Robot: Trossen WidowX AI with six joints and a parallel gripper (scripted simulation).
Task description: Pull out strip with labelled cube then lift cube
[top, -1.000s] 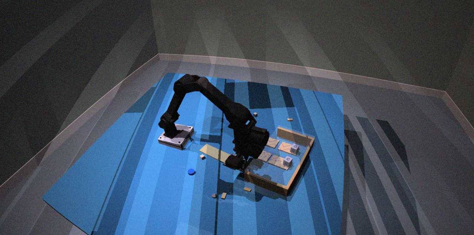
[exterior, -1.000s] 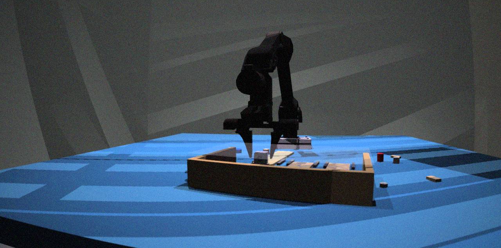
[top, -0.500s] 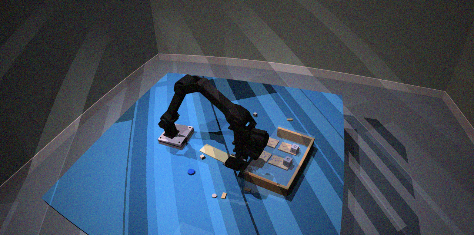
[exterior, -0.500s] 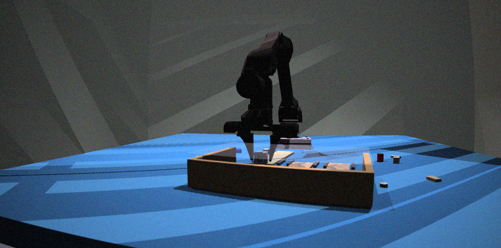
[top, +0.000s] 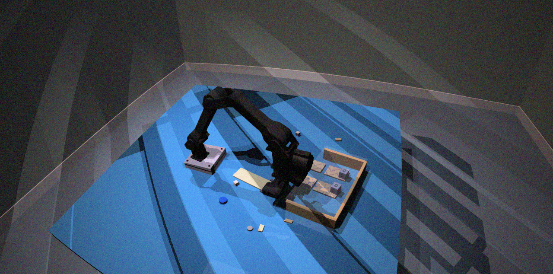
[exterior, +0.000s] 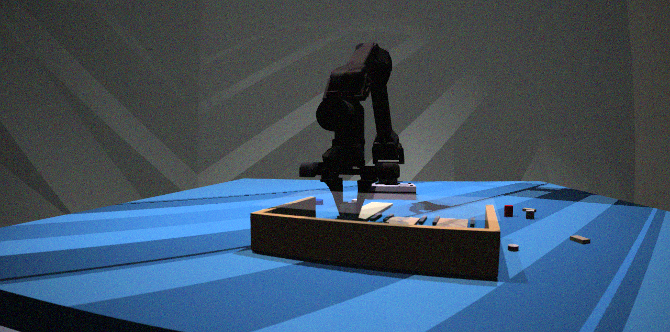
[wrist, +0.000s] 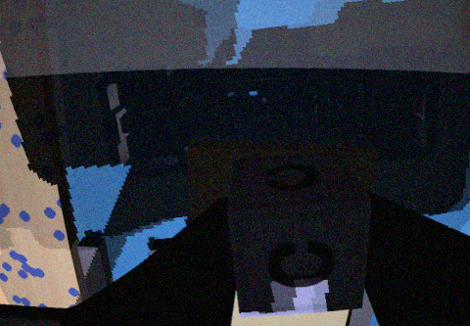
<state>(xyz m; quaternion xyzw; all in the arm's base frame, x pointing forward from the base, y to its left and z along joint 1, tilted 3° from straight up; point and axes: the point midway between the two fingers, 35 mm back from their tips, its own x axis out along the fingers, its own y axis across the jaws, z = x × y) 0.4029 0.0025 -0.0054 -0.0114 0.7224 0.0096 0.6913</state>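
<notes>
My gripper tip is now 10 cm past the plain strip, 1 cm to the right of it and 1 cm above it. From my gripper tip the other things lie so: blue disc 18 cm behind, 14 cm to the right, 1 cm below; grey disc 2 cm behind, 20 cm to the right, 1 cm below; red cylinder 13 cm behind, 31 cm to the left.
</notes>
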